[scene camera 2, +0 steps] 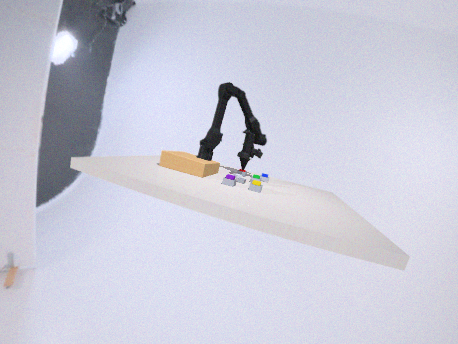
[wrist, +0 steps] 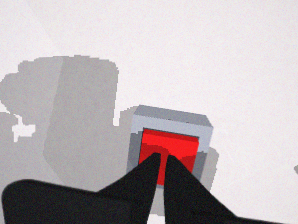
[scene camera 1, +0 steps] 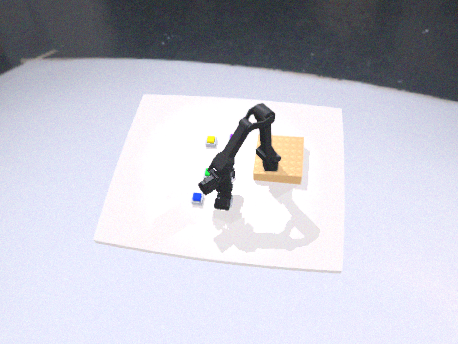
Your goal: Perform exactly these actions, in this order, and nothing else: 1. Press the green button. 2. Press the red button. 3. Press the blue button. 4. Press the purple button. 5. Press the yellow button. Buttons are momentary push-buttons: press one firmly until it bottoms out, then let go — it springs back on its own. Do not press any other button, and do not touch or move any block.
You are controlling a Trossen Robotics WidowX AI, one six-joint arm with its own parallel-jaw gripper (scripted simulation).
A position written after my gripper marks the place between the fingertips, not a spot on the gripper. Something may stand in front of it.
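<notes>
There is a red button (wrist: 185, 148) that I can see, and with it I see my own gripper (wrist: 163, 160).
</notes>
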